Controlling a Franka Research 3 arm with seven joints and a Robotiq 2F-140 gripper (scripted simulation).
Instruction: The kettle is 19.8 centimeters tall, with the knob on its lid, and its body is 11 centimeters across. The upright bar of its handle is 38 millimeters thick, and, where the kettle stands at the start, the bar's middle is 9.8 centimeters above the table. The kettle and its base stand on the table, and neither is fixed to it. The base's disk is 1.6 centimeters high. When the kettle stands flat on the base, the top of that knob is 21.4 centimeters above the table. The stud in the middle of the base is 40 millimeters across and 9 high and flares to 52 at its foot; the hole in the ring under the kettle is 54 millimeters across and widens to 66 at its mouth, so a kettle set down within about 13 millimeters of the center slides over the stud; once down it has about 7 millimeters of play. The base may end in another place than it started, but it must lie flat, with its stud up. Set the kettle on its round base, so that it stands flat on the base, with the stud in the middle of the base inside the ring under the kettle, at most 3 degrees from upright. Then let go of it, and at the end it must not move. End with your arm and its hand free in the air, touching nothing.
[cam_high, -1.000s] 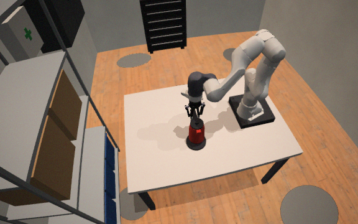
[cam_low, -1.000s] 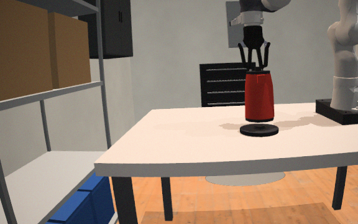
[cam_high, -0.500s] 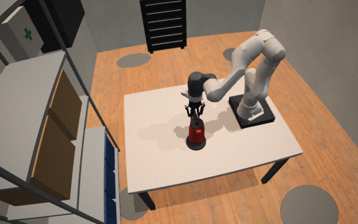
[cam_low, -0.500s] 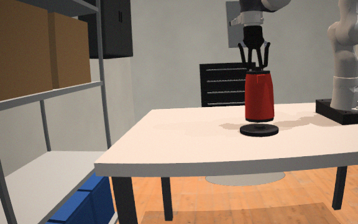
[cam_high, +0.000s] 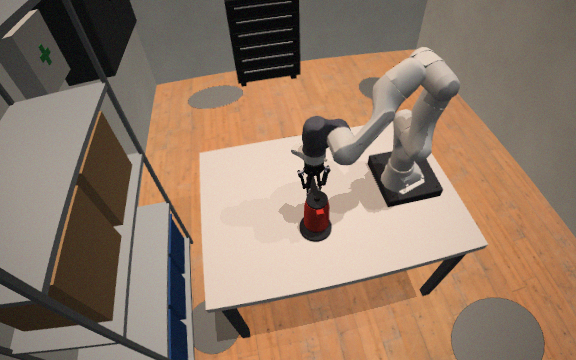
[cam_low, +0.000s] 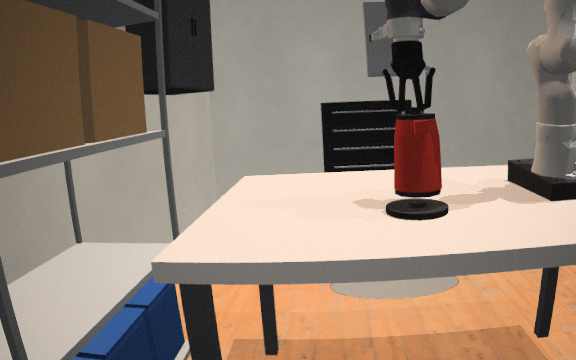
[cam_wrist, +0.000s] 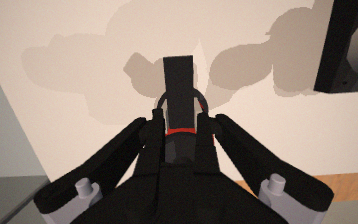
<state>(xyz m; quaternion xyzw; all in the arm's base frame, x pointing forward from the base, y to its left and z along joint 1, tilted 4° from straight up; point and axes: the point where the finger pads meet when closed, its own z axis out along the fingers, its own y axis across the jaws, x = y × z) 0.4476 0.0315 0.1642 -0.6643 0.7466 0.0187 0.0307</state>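
Now: the red kettle 3 cm to the left of my hand and 6 cm below it. Round my hand: black round base 1 cm ahead, 6 cm to the left, 19 cm below.
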